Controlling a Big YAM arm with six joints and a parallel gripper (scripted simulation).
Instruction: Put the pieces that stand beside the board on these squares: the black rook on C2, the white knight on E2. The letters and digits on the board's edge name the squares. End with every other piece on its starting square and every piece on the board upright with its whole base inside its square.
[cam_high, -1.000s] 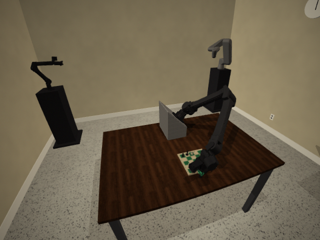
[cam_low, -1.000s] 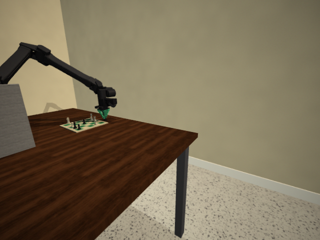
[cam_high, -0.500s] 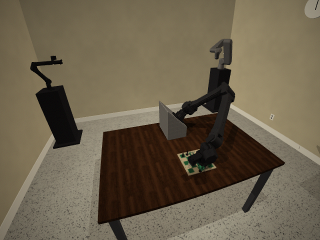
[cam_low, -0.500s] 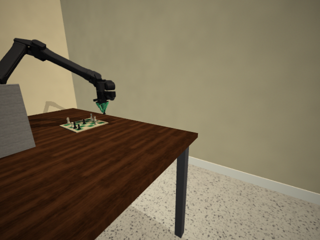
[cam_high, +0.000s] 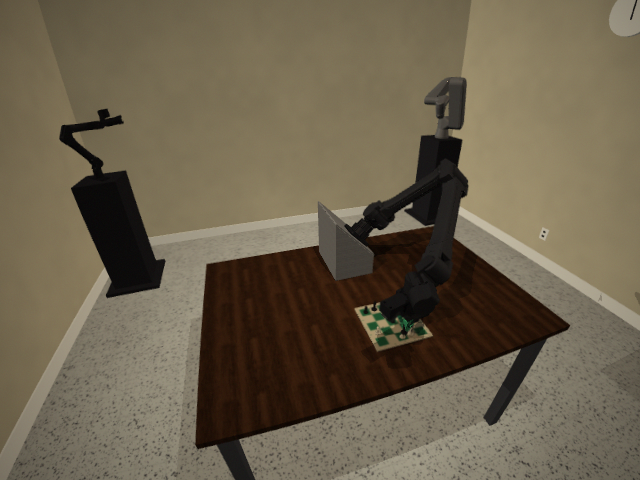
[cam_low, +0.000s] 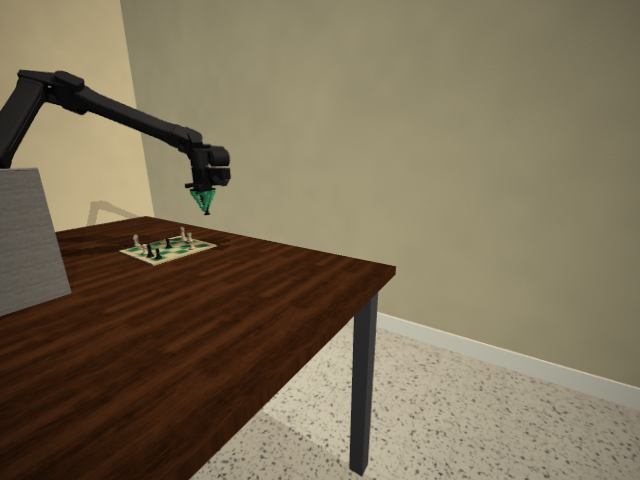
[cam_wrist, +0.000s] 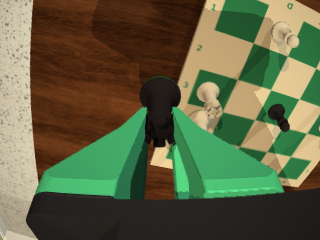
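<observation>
The green-and-cream chessboard lies 13 cm behind my hand, 12 cm below it and 4 cm to the left of it. From my hand the other things lie so: black rook (1 cm to the right, 1 cm below); then white knight (18 cm to the left, 16 cm behind, 10 cm below).
</observation>
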